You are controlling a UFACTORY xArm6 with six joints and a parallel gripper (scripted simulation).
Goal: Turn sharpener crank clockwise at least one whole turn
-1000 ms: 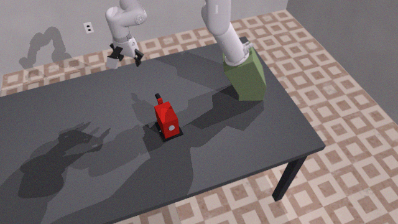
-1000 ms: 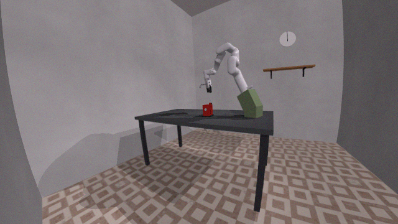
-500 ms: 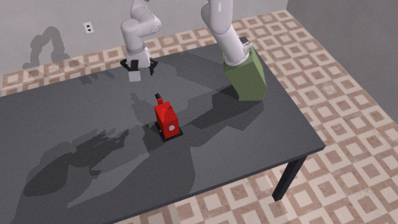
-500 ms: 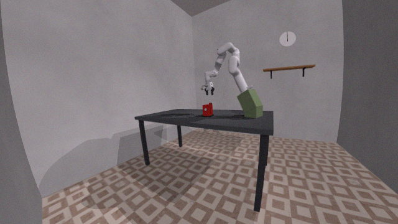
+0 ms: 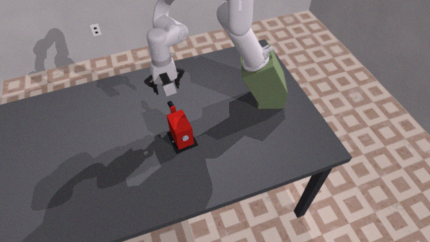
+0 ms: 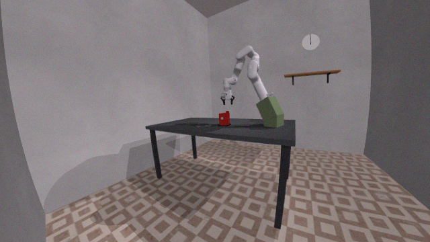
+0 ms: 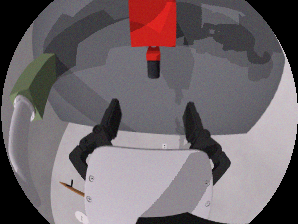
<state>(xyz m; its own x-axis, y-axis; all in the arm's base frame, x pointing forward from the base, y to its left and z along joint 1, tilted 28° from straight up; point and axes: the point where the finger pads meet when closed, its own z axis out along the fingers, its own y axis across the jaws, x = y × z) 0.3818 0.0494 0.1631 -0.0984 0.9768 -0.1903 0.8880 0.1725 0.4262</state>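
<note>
Right now my hand is 2 cm to the right of the black knob and 9 cm above it.
</note>
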